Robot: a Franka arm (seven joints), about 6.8 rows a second.
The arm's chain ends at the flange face. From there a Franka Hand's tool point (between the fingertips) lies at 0.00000 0.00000 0.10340 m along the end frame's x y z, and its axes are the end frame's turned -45 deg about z.
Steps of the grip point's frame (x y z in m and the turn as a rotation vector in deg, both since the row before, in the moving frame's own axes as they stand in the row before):
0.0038 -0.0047 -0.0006 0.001 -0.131 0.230
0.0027 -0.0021 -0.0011 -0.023 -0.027 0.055
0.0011 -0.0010 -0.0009 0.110 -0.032 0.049
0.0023 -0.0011 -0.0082 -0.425 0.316 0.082
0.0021 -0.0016 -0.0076 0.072 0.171 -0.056
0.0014 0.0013 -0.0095 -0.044 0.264 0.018
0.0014 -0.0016 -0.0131 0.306 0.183 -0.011
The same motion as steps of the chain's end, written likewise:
-0.0005 -0.0062 -0.0006 -0.092 -0.093 0.230
0.0004 -0.0035 -0.0011 -0.035 -0.003 0.055
0.0003 -0.0014 -0.0009 0.055 -0.100 0.049
-0.0001 -0.0025 -0.0082 -0.077 0.524 0.082
0.0002 -0.0023 -0.0076 0.172 0.070 -0.056
0.0015 0.0002 -0.0095 0.156 0.218 0.018
0.0000 -0.0015 -0.0131 0.346 -0.087 -0.011

